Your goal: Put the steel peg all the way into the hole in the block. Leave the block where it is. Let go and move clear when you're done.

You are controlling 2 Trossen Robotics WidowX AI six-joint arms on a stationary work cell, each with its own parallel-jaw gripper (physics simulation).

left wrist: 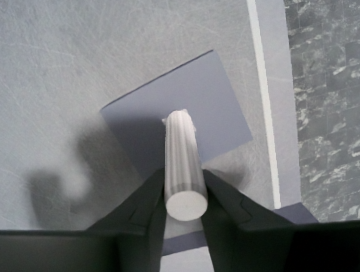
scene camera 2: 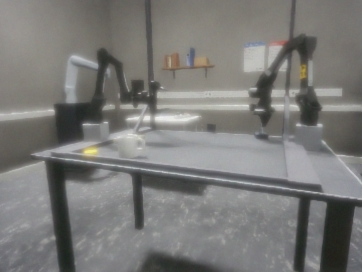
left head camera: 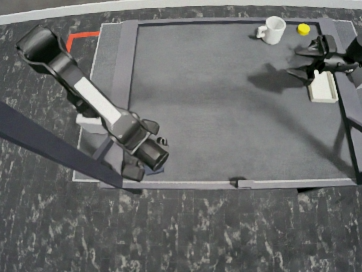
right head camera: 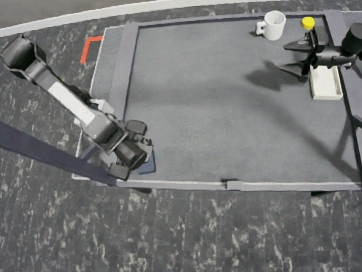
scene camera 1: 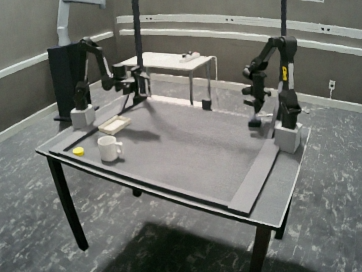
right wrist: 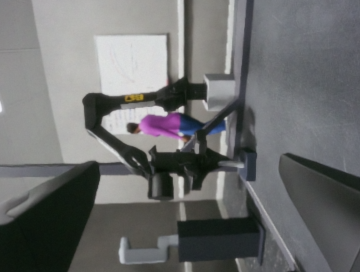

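Pixels of known places: left gripper, fingertip midpoint: (left wrist: 181, 177) (scene camera 2: 264, 126) (scene camera 1: 257, 112) (right wrist: 227, 160); right gripper, fingertip midpoint: (scene camera 2: 169, 99) (left head camera: 290, 62) (right head camera: 280, 57) (scene camera 1: 151, 87) (right wrist: 190, 165); left arm's base, origin of the base link: (scene camera 2: 309, 124) (left head camera: 92, 110) (scene camera 1: 289, 125) (right wrist: 205, 91); right arm's base, origin of the base link: (scene camera 2: 95, 123) (scene camera 1: 81, 108).
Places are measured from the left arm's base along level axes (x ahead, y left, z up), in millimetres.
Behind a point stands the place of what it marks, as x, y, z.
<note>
A flat blue-grey block (left wrist: 220, 100) {239, -166, -79} (right wrist: 249, 172) {262, -141, -86} (right head camera: 148, 167) {246, -159, -79} (scene camera 1: 255, 122) {208, -106, -80} lies on the table near its edge, partly covered by the left arm in the head camera views. My left gripper (left wrist: 181, 177) {213, -136, -38} (right wrist: 227, 160) {213, -136, -38} is shut on the steel peg (left wrist: 181, 145) {231, -138, -35} (right wrist: 232, 163) {231, -132, -46} above the block. The peg's lower end meets the middle of the block's top, over the hole, with small pale bits of the hole's edge on either side. How deep it sits cannot be told; much of the peg stands above the block. My right gripper (left head camera: 294, 61) {636, 168, 120} (right head camera: 283, 57) {636, 168, 120} is open and empty, far from the block.
A white mug (left head camera: 274, 31) {642, 439, -26} (scene camera 1: 108, 149) {616, 502, -44} and a yellow cap (left head camera: 303, 29) {797, 533, -85} (scene camera 1: 78, 151) {790, 548, -85} stand near the right gripper. A cream tray (left head camera: 323, 89) {859, 233, -101} (scene camera 1: 114, 124) {867, 234, -101} lies under the right arm. A raised grey border (scene camera 1: 255, 182) {12, 350, -85} runs around the table.
</note>
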